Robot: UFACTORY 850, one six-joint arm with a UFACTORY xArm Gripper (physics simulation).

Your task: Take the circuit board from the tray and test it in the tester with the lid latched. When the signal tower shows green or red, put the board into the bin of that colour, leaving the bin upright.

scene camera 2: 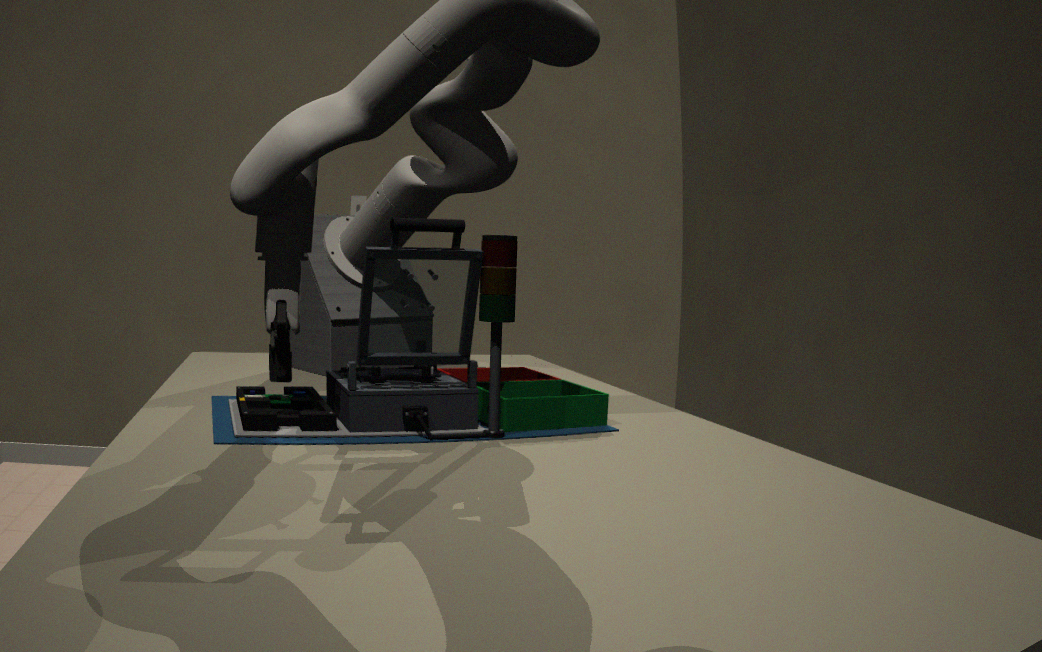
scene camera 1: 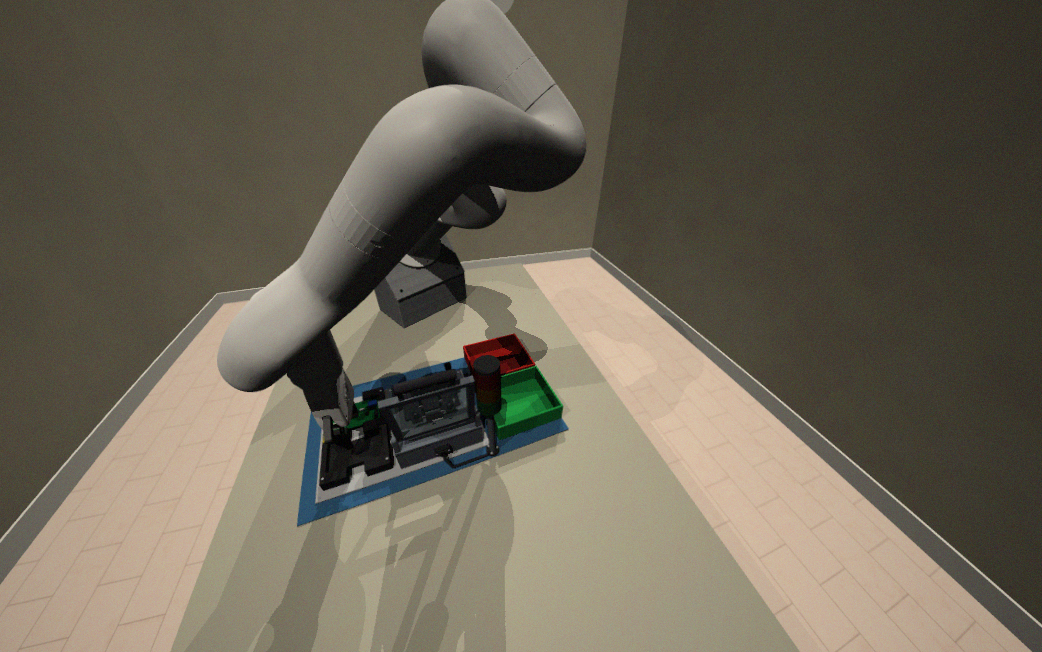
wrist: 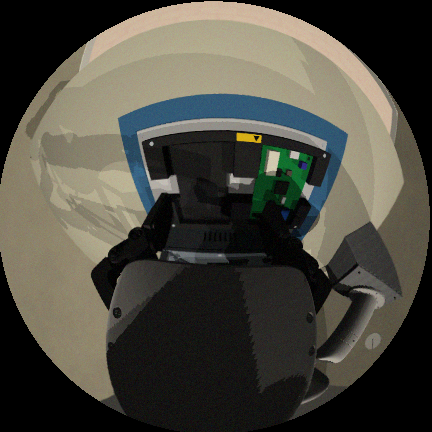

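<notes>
The green circuit board (scene camera 1: 362, 417) (scene camera 2: 280, 399) (wrist: 294, 175) lies in the black tray (scene camera 1: 334, 470) (scene camera 2: 285, 419) (wrist: 200, 136), in the right-hand part in the wrist view. My gripper (scene camera 1: 338, 425) (scene camera 2: 280, 378) (wrist: 217, 207) is open and empty above the tray; in the wrist view its right finger covers the board's near end. The tester (scene camera 1: 438, 447) (scene camera 2: 445, 407) stands beside the tray with its framed lid (scene camera 2: 365, 307) raised. The signal tower (scene camera 1: 487, 388) (scene camera 2: 497, 278) looks unlit. The green bin (scene camera 1: 530, 398) (scene camera 2: 557, 411) and red bin (scene camera 1: 499, 352) (scene camera 2: 499, 374) stand upright.
A blue mat (scene camera 1: 307, 503) (scene camera 2: 222, 422) (wrist: 220, 106) lies under the tray, tester and bins. The signal tower's post stands by the tester, in front of the bins in scene camera 2. A cable (scene camera 1: 468, 462) (scene camera 2: 461, 435) runs from the tester's front to the tower's foot.
</notes>
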